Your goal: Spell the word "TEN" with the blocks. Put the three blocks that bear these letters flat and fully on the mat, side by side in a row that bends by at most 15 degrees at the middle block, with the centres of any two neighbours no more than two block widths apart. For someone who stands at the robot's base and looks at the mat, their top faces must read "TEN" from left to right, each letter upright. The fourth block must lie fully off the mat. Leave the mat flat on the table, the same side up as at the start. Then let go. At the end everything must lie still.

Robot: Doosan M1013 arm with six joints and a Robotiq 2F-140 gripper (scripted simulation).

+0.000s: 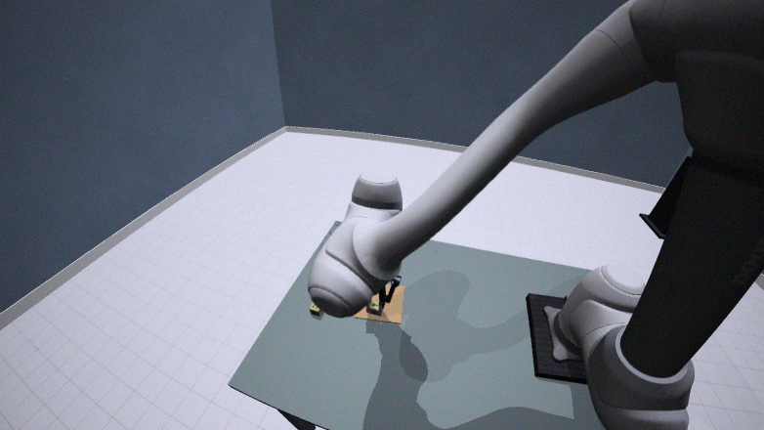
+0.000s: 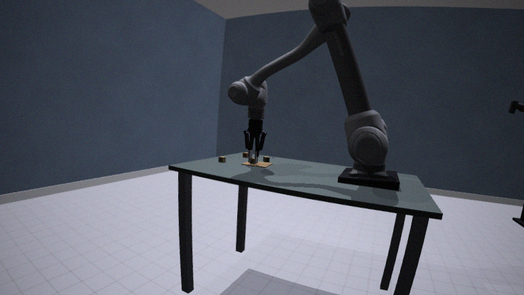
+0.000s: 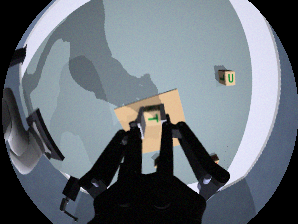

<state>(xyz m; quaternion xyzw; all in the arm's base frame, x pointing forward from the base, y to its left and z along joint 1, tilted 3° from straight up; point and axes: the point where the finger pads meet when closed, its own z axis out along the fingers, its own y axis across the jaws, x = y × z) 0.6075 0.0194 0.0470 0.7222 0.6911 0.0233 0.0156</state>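
Right now the block is 2 cm below my hand. From my hand the other things lie so: tan mat 5 cm to the right, 4 cm below, 1 cm behind.
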